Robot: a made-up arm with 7 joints.
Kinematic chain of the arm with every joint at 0, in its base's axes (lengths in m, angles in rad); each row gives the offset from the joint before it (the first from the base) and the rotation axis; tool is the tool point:
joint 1: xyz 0 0.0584 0 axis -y
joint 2: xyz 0 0.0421 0 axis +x
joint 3: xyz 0 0 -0.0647 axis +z
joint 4: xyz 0 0 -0.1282 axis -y
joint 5: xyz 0 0 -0.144 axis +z
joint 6: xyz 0 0 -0.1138 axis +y
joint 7: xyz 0 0 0 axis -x
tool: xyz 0 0 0
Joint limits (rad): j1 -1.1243..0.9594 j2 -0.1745..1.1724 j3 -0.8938..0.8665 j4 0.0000..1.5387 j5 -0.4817..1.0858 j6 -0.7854..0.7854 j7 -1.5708..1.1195
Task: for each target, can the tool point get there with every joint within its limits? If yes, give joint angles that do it. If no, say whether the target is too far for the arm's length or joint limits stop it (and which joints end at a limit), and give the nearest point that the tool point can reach.
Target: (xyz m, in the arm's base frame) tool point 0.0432 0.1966 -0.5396
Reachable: no: too far | nearest point 0.0354 0.1793 -0.4423 | short by 0.099 m
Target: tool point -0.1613 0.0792 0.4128
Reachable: no: joint limits stop it (at a limit: joint 1, joint 2, joint 3, joint 4) | nearest point 0.0115 0.3621 0.1957 | short by 0.396 m
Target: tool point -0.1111 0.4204 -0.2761
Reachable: yes | joints -0.7811 0.9693 -0.3721 0.5017 0.6470 0.4552 0.6170
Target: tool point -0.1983 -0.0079 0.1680
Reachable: no: joint limits stop it (at a limit: joint 1, joint 2, joint 4) | nearest point -0.4003 0.0223 -0.1917 | short by 0.414 m
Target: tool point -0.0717 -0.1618 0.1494
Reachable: no: joint limits stop it (at a limit: joint 1, joint 2, joint 3, joint 4) | nearest point 0.2263 -0.1322 0.0385 | short by 0.319 m
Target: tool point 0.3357 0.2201 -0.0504
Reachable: yes | joints 0.6395 0.7187 -0.2789 1.3077 0.1779 0.0860 -0.7618
